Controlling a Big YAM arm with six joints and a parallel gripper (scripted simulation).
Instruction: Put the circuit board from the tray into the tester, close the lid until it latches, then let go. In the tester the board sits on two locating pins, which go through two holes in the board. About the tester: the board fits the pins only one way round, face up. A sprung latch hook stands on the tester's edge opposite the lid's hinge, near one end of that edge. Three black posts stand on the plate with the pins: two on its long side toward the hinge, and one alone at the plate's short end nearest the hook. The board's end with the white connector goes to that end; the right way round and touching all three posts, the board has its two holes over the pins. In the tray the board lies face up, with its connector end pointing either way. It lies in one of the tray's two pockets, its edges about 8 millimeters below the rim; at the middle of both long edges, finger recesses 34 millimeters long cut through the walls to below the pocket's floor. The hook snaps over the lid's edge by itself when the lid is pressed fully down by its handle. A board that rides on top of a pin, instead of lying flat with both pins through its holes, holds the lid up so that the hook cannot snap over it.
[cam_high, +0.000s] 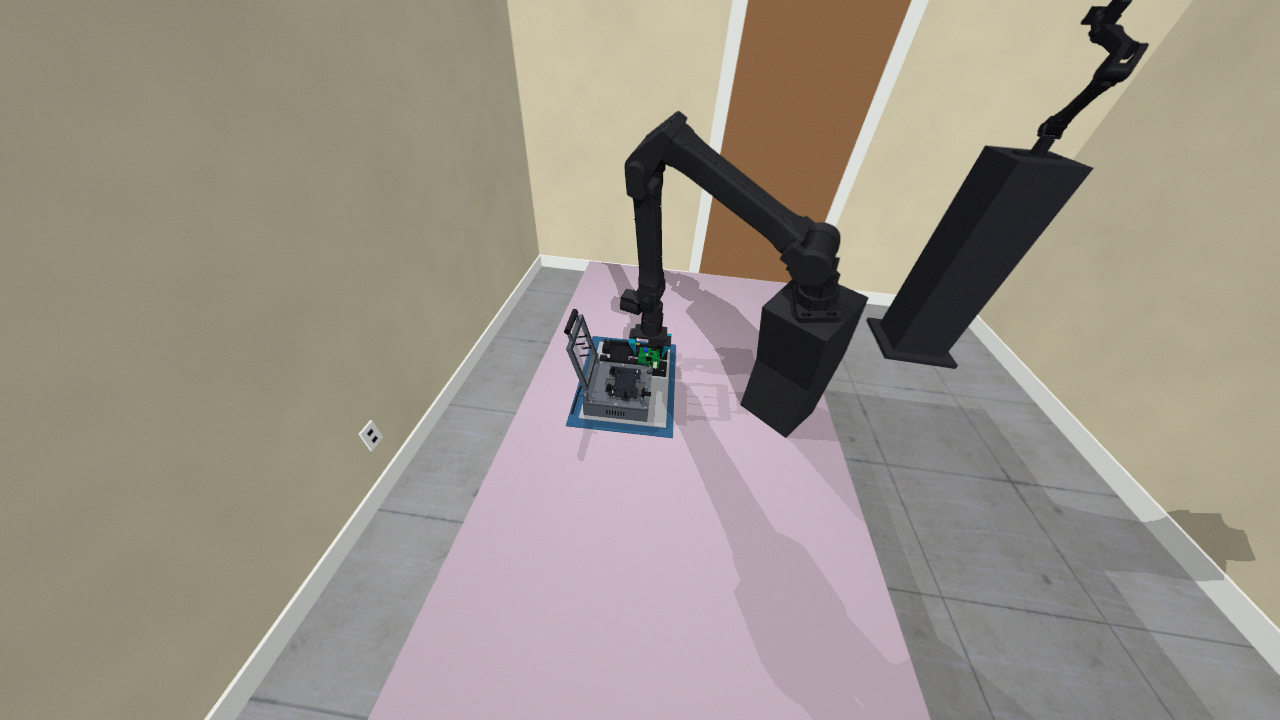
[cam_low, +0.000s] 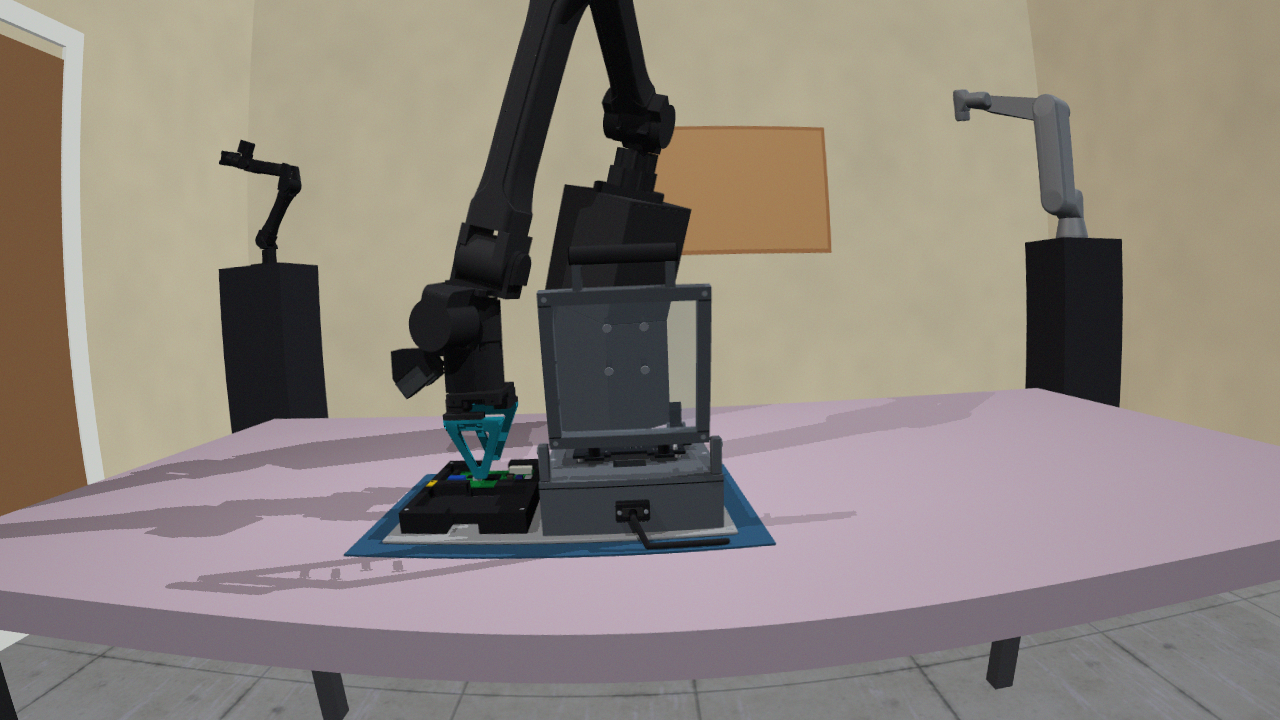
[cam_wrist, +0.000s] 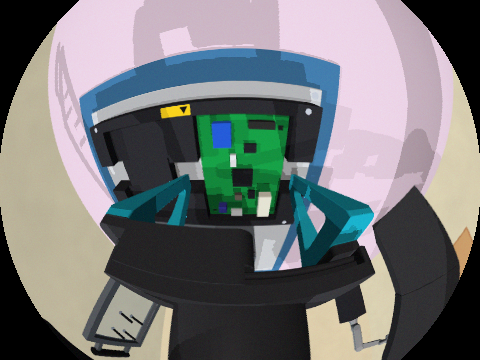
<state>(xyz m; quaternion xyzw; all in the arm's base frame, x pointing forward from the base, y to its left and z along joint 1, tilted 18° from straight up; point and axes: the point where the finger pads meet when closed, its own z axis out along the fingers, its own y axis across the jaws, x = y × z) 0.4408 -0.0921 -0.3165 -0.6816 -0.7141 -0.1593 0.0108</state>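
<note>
The green circuit board is 2 cm below my hand. The rest, counted from my hand: pin plate 18 cm to the left, 5 cm ahead, 3 cm above; then lid 18 cm to the left, 17 cm ahead, 14 cm above.
</note>
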